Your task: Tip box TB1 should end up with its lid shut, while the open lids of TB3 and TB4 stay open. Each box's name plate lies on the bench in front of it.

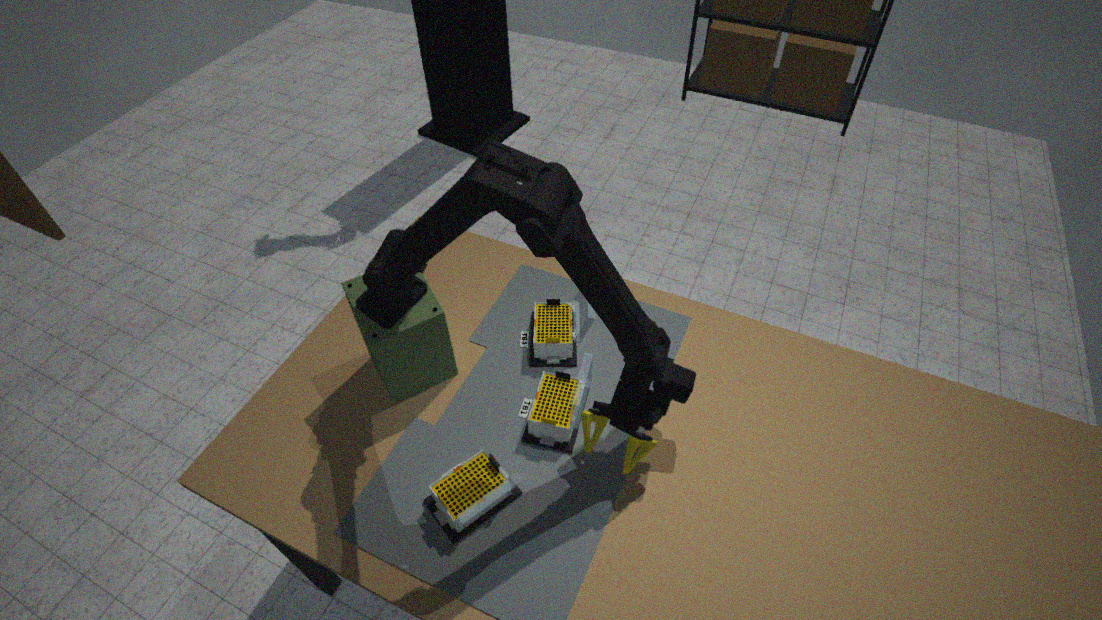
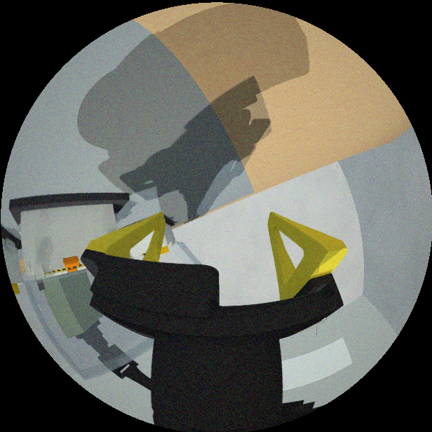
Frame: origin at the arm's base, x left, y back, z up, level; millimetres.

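Seen in the pictures: gripper, fingertip midpoint: (image 1: 605,462); arm's base, origin of the base link: (image 1: 392,297).
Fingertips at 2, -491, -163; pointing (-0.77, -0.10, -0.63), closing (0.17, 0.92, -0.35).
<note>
Offsets run from my fingertips to a thing's middle, as dx, dy, dz. "pt": to the spot under its first point. Level surfaces: height alone.
The middle tip box {+65, +154, +5} (image 1: 554,402) stands on the grey mat with its yellow rack showing. Its name plate {pt +42, +216, -57} (image 1: 525,408) reads as TB1. Its translucent lid {pt +101, +104, +92} (image 1: 587,371) stands up along the right side, open. The back box {+230, +271, +5} (image 1: 553,327) has a small plate {pt +191, +328, -57} (image 1: 523,339) that seems to read TB3; its translucent lid (image 1: 582,312) is up too. The front-left box {-174, +184, +5} (image 1: 468,487) shows no readable plate, and its lid state is unclear. My gripper (image 1: 608,461) (image 2: 216,217) is open and empty, above the bench just right of the middle box. A white box wall (image 2: 67,235) shows left of the fingers.
The grey mat {dz -59} (image 1: 462,416) (image 2: 50,125) lies on the wooden bench {dz -62} (image 1: 809,478) (image 2: 350,85). The green block (image 1: 416,350) (image 2: 65,305) carries the arm's base, left of the boxes. The arm arches over the back of the mat. A shelf unit (image 1: 770,100) stands on the floor behind.
</note>
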